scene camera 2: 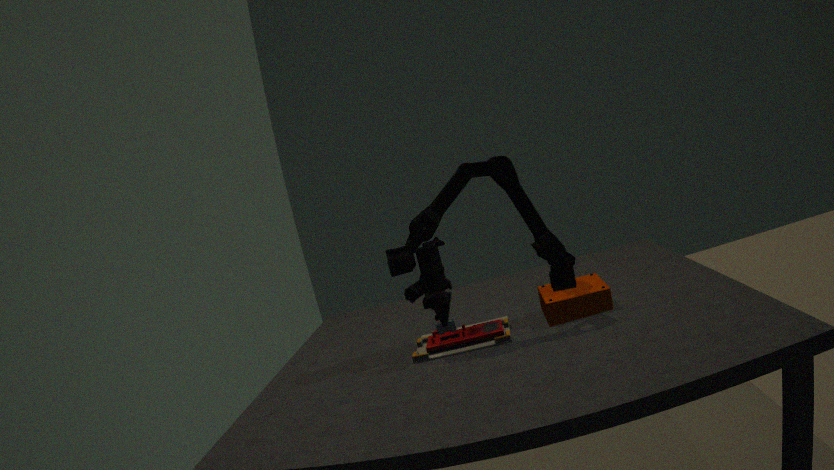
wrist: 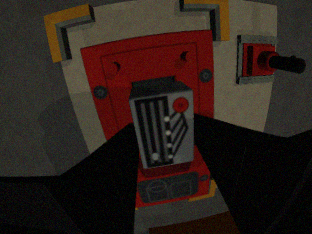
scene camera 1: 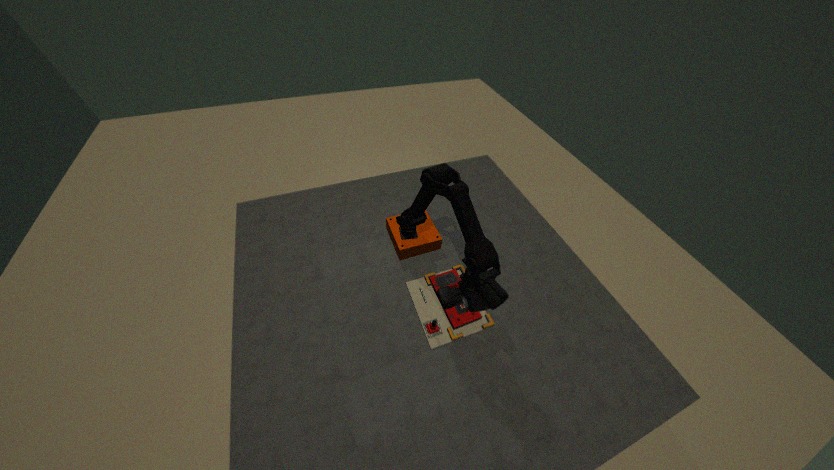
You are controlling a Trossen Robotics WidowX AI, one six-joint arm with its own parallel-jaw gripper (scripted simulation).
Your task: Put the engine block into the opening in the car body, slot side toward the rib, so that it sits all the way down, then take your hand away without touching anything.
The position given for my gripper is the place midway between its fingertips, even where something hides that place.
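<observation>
My gripper [scene camera 2: 445, 324] is holding a grey engine block [wrist: 162, 114]. I find that same gripper [wrist: 163, 125] from the wrist, and once again the gripper [scene camera 1: 462, 302] is visible to me from the scene. There is also a red car body [scene camera 1: 457, 319], and the wrist view gives me the body [wrist: 114, 68] too.
</observation>
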